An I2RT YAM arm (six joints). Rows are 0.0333 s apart.
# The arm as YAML. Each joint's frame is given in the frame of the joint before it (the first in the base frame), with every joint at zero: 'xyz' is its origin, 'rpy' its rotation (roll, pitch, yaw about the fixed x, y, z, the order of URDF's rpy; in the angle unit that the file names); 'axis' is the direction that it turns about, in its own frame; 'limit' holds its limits. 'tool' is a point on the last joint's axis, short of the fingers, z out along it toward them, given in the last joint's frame.
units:
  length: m
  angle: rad
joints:
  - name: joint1
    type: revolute
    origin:
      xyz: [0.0, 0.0, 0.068]
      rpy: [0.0, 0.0, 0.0]
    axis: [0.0, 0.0, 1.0]
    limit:
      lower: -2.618
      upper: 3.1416
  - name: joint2
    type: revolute
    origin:
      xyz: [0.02, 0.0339, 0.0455]
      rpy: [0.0, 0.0, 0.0]
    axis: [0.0, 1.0, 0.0]
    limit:
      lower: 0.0
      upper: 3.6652
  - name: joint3
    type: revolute
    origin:
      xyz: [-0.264, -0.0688, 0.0]
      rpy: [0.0, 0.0, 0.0]
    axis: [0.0, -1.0, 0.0]
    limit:
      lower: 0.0
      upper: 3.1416
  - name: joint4
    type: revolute
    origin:
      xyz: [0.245, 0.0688, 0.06]
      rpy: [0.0, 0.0, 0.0]
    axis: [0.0, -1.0, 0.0]
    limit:
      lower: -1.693
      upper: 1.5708
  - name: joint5
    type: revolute
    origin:
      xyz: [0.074, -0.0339, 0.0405]
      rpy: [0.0, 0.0, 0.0]
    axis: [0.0, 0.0, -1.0]
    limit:
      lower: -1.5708
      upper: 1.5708
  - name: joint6
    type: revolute
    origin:
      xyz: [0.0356, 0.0, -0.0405]
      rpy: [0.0, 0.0, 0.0]
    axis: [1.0, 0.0, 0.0]
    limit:
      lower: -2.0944
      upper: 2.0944
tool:
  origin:
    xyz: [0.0, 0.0, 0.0]
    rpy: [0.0, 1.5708, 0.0]
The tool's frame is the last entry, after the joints.
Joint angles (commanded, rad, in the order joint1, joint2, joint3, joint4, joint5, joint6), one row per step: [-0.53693, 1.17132, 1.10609, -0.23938, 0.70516, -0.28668]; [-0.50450, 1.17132, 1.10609, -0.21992, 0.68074, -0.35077]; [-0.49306, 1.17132, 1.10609, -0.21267, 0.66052, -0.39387]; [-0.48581, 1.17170, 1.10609, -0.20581, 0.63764, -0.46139]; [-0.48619, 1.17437, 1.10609, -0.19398, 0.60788, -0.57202]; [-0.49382, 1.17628, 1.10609, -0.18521, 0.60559, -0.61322]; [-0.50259, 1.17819, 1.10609, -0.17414, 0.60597, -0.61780]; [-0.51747, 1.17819, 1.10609, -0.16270, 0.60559, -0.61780]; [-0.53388, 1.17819, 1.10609, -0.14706, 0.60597, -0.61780]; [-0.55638, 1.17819, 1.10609, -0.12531, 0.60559, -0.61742]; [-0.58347, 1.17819, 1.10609, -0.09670, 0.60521, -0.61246]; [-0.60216, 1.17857, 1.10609, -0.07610, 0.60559, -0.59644]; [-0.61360, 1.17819, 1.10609, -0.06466, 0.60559, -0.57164]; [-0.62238, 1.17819, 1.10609, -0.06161, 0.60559, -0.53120]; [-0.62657, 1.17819, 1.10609, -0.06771, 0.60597, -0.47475]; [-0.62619, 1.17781, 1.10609, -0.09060, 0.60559, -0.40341]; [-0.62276, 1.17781, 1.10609, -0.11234, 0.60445, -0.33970]
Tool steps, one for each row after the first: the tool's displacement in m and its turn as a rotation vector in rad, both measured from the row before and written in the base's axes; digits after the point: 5 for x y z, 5 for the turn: [0.00617, 0.00705, 0.00173, -0.02409, 0.03859, 0.07011]; [0.00249, 0.00272, 0.00059, -0.01421, 0.02999, 0.04024]; [0.00202, 0.00183, 0.00045, -0.02408, 0.05173, 0.04385]; [0.00177, -0.00008, 0.00036, -0.04385, 0.08579, 0.05199]; [-0.00038, -0.00203, 0.00039, -0.02052, 0.02980, 0.00325]; [-0.00060, -0.00236, 0.00064, -0.00642, -0.00397, -0.00820]; [-0.00195, -0.00346, 0.00115, -0.00551, -0.01003, -0.01451]; [-0.00219, -0.00383, 0.00158, -0.00792, -0.01349, -0.01678]; [-0.00312, -0.00517, 0.00220, -0.01106, -0.01898, -0.02219]; [-0.00393, -0.00613, 0.00290, -0.01353, -0.02867, -0.02746]; [-0.00278, -0.00422, 0.00201, -0.00565, -0.03157, -0.02115]; [-0.00190, -0.00244, 0.00126, 0.00175, -0.03282, -0.01434]; [-0.00148, -0.00185, 0.00031, 0.01175, -0.04034, -0.01326]; [-0.00081, -0.00082, -0.00062, 0.02203, -0.04798, -0.01089]; [-0.00029, 0.00035, -0.00224, 0.03639, -0.04870, -0.00807]; [0.00032, 0.00095, -0.00222, 0.03355, -0.04206, -0.00448]
